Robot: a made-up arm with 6 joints. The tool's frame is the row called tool. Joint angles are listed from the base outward. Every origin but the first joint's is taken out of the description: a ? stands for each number. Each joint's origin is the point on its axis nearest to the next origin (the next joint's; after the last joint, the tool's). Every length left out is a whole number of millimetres.
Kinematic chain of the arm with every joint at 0, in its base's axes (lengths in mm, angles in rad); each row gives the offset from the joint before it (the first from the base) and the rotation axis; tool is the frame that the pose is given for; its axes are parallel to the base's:
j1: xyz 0 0 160 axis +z
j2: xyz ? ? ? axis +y
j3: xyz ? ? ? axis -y
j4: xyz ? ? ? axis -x
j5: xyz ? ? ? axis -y
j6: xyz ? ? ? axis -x
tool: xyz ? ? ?
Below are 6 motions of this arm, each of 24 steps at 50 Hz.
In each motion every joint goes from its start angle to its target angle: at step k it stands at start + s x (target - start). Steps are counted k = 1, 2, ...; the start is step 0. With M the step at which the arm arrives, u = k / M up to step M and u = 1 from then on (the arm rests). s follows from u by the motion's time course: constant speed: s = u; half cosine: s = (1 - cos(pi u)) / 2; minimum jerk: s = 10 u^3 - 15 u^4 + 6 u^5.
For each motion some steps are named. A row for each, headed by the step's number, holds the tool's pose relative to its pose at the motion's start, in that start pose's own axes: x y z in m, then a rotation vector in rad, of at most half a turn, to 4 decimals.
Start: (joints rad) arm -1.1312 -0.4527 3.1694 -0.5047 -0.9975 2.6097
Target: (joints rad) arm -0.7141 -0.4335 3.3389 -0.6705 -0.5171 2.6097
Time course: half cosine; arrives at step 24
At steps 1, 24:
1: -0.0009 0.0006 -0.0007 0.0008 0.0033 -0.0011
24: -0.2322 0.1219 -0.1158 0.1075 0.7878 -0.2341

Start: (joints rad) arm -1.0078 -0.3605 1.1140 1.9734 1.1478 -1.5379
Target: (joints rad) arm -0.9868 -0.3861 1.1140 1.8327 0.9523 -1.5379
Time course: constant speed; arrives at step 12
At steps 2, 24:
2: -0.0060 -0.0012 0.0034 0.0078 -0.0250 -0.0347
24: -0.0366 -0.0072 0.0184 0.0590 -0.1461 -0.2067

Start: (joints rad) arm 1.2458 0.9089 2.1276 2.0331 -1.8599 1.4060
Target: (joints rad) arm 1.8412 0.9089 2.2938 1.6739 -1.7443 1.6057
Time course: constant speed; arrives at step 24
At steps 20, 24:
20: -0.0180 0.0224 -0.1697 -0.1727 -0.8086 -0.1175
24: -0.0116 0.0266 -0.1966 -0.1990 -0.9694 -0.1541

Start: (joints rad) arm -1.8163 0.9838 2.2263 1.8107 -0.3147 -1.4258
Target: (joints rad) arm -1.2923 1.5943 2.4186 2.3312 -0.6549 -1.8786
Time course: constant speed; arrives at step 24
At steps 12, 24:
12: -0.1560 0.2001 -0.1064 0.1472 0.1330 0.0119
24: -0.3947 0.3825 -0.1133 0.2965 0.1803 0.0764

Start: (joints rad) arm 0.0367 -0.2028 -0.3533 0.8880 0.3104 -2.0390
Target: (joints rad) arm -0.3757 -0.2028 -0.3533 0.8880 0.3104 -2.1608
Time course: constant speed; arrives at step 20
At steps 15, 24:
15: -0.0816 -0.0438 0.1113 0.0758 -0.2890 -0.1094
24: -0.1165 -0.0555 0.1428 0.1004 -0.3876 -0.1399

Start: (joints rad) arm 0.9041 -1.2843 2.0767 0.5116 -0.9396 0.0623
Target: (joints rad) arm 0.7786 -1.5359 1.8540 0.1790 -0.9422 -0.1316
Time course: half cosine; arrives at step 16
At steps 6, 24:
6: -0.0142 0.0137 0.0351 0.1013 -0.0275 0.1067
24: -0.0578 0.0502 0.1081 0.3192 -0.0542 0.3575

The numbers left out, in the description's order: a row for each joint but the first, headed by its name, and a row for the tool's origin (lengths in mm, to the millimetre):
j2: 0 0 0
j3: 0 0 434
j4: 536 0 0
j5: 0 -152 0
j6: 0 0 0
tool: 0 0 0

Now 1 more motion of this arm.
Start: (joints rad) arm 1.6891 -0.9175 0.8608 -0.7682 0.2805 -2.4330
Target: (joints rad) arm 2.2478 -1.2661 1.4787 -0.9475 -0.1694 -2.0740
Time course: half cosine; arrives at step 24
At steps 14, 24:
14: -0.0059 0.2163 -0.3315 0.2336 0.3671 0.0145
24: -0.1115 0.4339 -0.4646 0.2730 0.6223 0.0972

